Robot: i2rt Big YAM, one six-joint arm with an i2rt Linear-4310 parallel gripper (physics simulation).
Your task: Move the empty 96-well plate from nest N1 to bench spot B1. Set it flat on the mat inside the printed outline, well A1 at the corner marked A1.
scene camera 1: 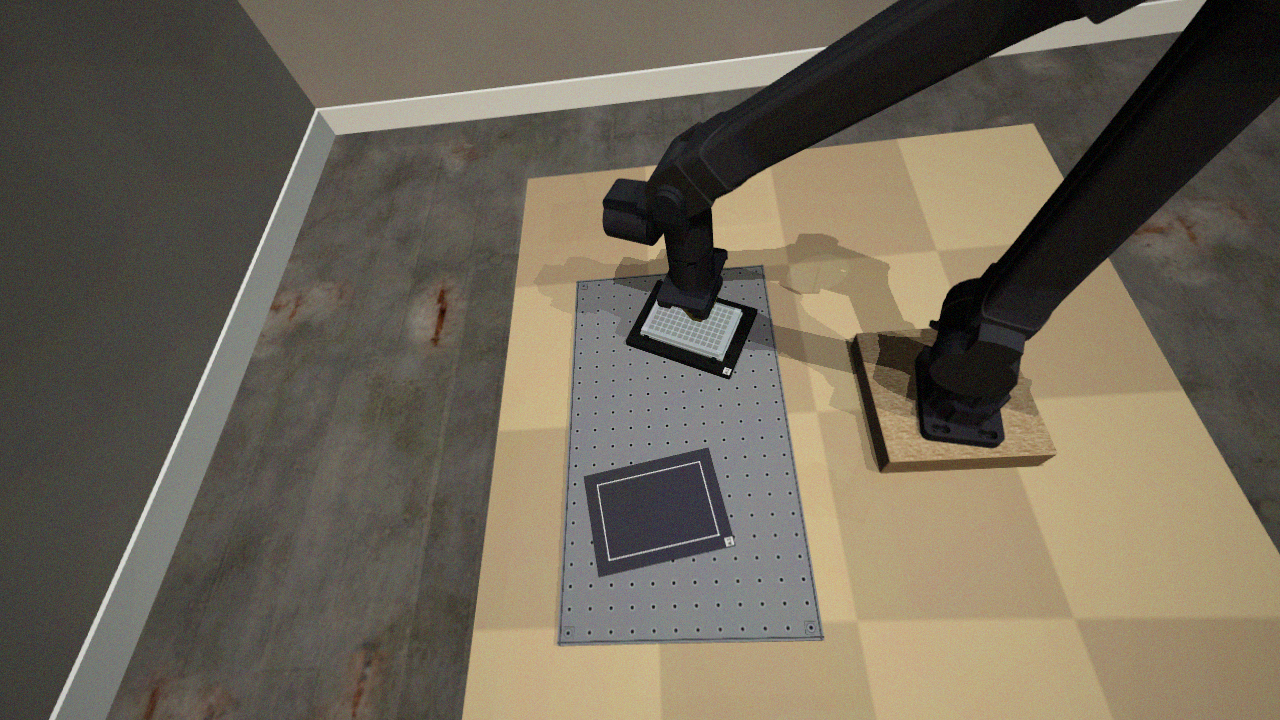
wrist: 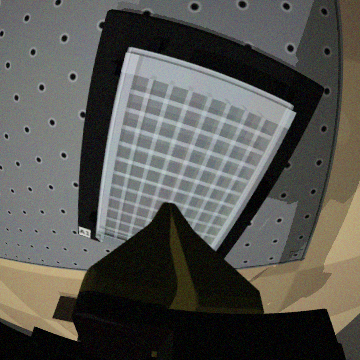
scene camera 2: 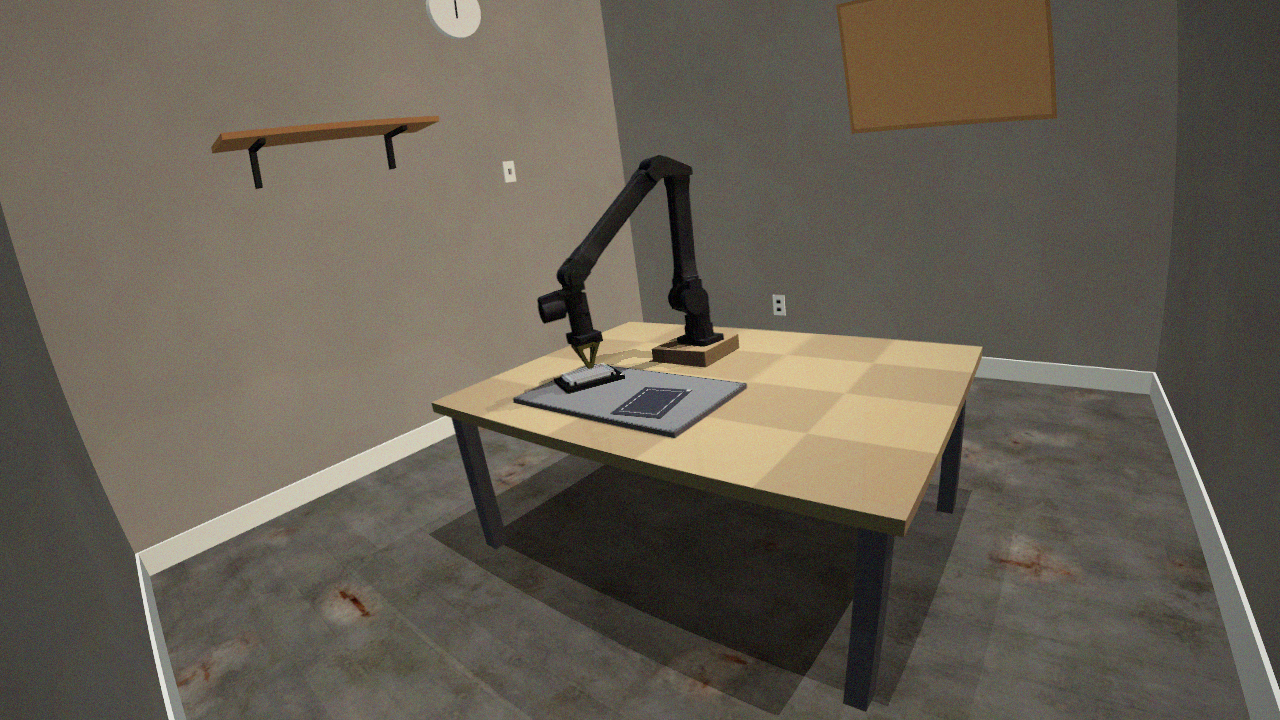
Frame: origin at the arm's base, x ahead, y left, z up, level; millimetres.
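Seen in the pictures: gripper, fingertip midpoint: (scene camera 1: 697,319) (wrist: 166,211) (scene camera 2: 590,368); arm's base at its link origin: (scene camera 1: 954,400) (scene camera 2: 700,340).
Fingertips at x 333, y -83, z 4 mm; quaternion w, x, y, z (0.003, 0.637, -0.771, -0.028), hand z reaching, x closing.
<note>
Pixels of each thing's top centre, then the offset from my fingertips to it. "pt": a spot on its surface instead. Level surfaces: height alone.
- pale 96-well plate at its top centre: (wrist: 174,190) (scene camera 1: 691,319) (scene camera 2: 587,371) dy -4, dx +10, dz -6 mm
- black nest N1 at a spot on its surface: (scene camera 1: 634,337) (scene camera 2: 569,387) pt dy +27, dx +90, dz -21 mm
- dark mat at its surface level: dz -31 mm
- checkered table at its surface level: dz -46 mm
The pale 96-well plate (scene camera 1: 692,330) (scene camera 2: 586,375) (wrist: 185,135) sits in the black nest N1 (scene camera 1: 634,337) (scene camera 2: 569,386) (wrist: 97,95) at the far end of the grey board. The nest's A1 tag shows at its corner in the wrist view, at the lower left. My gripper (scene camera 2: 590,365) (wrist: 166,211) is shut and empty, pointing down, with its tips just above the plate; whether they touch it I cannot tell. In scene camera 1 the wrist hides the fingertips. Bench spot B1 is a dark mat (scene camera 1: 658,512) (scene camera 2: 652,402) with a white printed outline and a corner tag.
The grey perforated board (scene camera 1: 680,617) (scene camera 2: 572,407) carries the nest and the dark mat, on the checkered table (scene camera 1: 948,555) (scene camera 2: 805,483). The arm's base stands on a wooden block (scene camera 1: 904,452) (scene camera 2: 677,354) beside the board. The mat lies rotated differently from the nest.
</note>
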